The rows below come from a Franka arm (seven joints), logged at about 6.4 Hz.
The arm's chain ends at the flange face. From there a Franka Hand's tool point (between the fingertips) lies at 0.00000 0.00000 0.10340 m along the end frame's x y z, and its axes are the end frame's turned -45 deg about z.
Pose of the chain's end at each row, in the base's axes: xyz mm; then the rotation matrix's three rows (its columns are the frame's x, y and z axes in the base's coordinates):
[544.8 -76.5 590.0], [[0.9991 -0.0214 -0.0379], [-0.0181 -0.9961 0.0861], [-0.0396 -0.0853 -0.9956]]
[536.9 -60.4 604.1], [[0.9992 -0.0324 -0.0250], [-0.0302 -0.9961 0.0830], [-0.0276 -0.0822 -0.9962]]
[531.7 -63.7 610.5], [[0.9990 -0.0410 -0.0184], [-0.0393 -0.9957 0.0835], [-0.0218 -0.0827 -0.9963]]
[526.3 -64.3 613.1], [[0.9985 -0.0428 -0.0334], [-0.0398 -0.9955 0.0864], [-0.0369 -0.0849 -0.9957]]
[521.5 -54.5 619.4], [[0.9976 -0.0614 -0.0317], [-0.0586 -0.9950 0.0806], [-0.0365 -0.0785 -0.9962]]
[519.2 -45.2 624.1], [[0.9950 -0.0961 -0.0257], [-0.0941 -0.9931 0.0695], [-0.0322 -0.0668 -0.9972]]
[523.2 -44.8 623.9], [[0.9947 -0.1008 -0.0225], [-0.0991 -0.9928 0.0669], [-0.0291 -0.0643 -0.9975]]
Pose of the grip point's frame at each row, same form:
[540.9 -67.6 487.1], [[0.7216 0.6913 -0.0379], [0.6916 -0.7171 0.0861], [0.0323 -0.0883 -0.9956]]
[534.3 -51.8 501.1], [[0.7295 0.6836 -0.0250], [0.6830 -0.7257 0.0830], [0.0386 -0.0776 -0.9962]]
[529.8 -55.1 507.5], [[0.7354 0.6774 -0.0184], [0.6763 -0.7319 0.0835], [0.0431 -0.0739 -0.9963]]
[522.8 -55.4 510.1], [[0.7363 0.6758 -0.0334], [0.6758 -0.7321 0.0864], [0.0339 -0.0861 -0.9957]]
[518.2 -46.2 516.4], [[0.7488 0.6620 -0.0317], [0.6621 -0.7450 0.0806], [0.0297 -0.0813 -0.9962]]
[516.5 -38.0 521.0], [[0.7715 0.6356 -0.0257], [0.6357 -0.7688 0.0695], [0.0245 -0.0700 -0.9972]]
[520.9 -37.9 520.8], [[0.7746 0.6321 -0.0225], [0.6319 -0.7721 0.0669], [0.0249 -0.0660 -0.9975]]

